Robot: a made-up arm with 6 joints. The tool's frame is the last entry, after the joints.
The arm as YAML. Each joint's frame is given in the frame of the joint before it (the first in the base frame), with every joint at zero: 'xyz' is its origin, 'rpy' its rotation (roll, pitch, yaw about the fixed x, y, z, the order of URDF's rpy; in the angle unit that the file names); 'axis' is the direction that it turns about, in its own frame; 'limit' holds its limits. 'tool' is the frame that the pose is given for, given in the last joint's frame.
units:
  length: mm
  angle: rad
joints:
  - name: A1
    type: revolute
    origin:
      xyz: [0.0, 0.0, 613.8]
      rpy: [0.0, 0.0, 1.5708]
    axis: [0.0, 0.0, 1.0]
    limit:
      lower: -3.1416
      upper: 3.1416
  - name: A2
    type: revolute
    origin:
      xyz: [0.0, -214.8, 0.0]
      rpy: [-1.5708, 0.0, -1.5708]
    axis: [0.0, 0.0, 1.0]
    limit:
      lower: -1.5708
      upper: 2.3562
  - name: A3
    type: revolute
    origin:
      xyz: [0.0, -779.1, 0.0]
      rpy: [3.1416, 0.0, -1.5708]
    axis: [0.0, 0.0, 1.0]
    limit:
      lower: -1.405
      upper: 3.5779
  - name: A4
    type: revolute
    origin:
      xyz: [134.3, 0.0, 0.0]
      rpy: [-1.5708, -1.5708, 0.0]
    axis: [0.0, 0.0, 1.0]
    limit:
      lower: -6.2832
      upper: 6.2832
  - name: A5
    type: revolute
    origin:
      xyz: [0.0, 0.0, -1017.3]
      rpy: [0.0, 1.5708, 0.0]
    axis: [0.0, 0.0, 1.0]
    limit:
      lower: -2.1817
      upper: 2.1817
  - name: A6
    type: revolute
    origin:
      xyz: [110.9, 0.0, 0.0]
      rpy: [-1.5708, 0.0, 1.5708]
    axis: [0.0, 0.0, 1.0]
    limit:
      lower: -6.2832
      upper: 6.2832
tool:
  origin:
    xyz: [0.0, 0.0, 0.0]
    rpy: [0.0, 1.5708, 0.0]
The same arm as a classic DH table. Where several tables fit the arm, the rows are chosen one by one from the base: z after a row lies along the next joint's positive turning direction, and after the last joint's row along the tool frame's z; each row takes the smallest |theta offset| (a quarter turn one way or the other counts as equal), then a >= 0, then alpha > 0; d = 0 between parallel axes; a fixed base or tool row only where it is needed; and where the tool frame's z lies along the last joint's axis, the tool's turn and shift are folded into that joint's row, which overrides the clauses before.
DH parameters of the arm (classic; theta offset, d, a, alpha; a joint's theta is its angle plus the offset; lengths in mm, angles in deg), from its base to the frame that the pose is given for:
A1: 0 613.8 214.8 -90
A2: -90 0 779.1 180
A3: 0 0 134.3 -90
A4: 0 -1017.3 0 90
A5: 0 0 0 -90
A6: 90 -110.9 0 90
tool (fixed): -90 0 0 0
Joint limits (deg, base to tool): -180..180 -90..135 -80.5..205 -360..360 -125..125 -360..360

